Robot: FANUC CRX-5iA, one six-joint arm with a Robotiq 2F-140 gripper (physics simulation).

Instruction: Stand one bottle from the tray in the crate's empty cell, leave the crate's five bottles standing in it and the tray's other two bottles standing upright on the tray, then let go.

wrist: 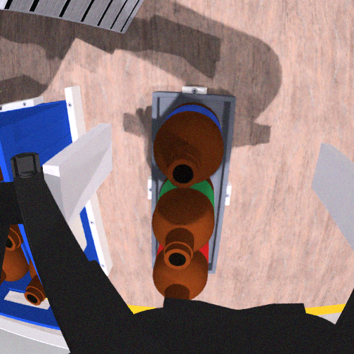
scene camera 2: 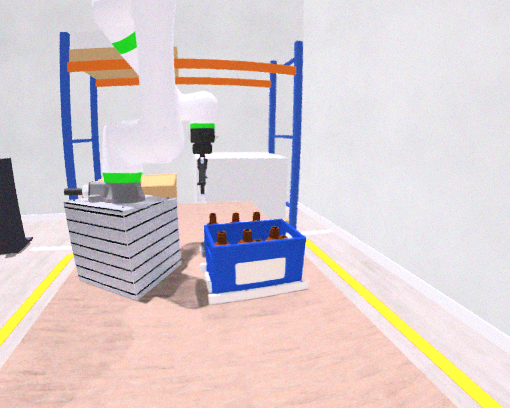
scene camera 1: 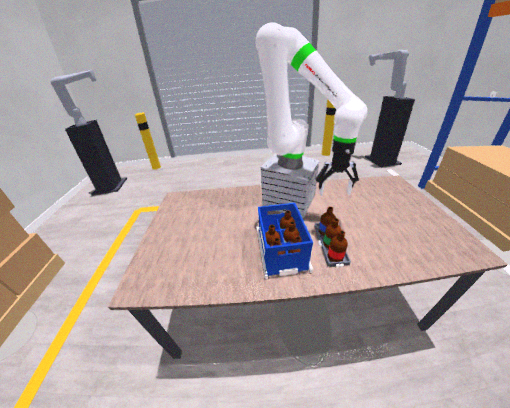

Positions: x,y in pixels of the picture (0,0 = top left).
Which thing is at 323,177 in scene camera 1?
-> The gripper.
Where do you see a blue-label bottle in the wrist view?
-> At 188,147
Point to a red-label bottle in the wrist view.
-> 185,283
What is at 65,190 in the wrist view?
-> The gripper.
